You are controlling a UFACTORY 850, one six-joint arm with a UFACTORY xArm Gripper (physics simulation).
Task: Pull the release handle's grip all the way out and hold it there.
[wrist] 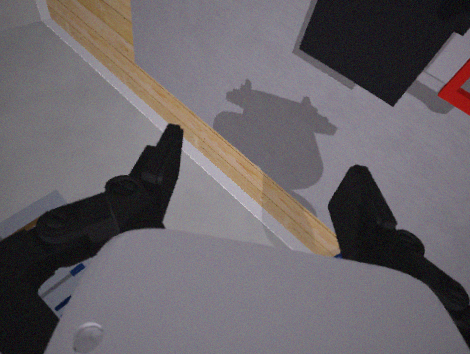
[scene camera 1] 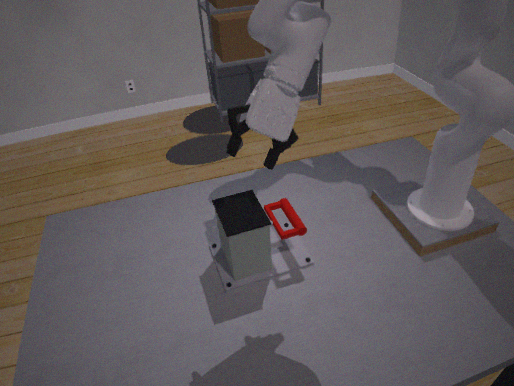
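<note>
The red release handle (scene camera 1: 295,216) (wrist: 454,89) is a rectangular loop with a thicker grip bar on its outer side. It sticks out from the right side of a pale green box with a black top (scene camera 1: 241,212) (wrist: 377,47) in the scene view. In the wrist view part of the handle shows at the right edge. My gripper (scene camera 1: 251,160) (wrist: 262,168) is open and empty. It hangs above and behind the box and handle, apart from both, its fingers tilted downward.
The box stands on a light base plate (scene camera 1: 300,255) with dark bolts, on a grey mat (scene camera 1: 125,300). The arm's base sits on a wood-edged block (scene camera 1: 400,227) at the right. A shelf unit (scene camera 1: 213,82) with brown boxes stands at the back by the wall.
</note>
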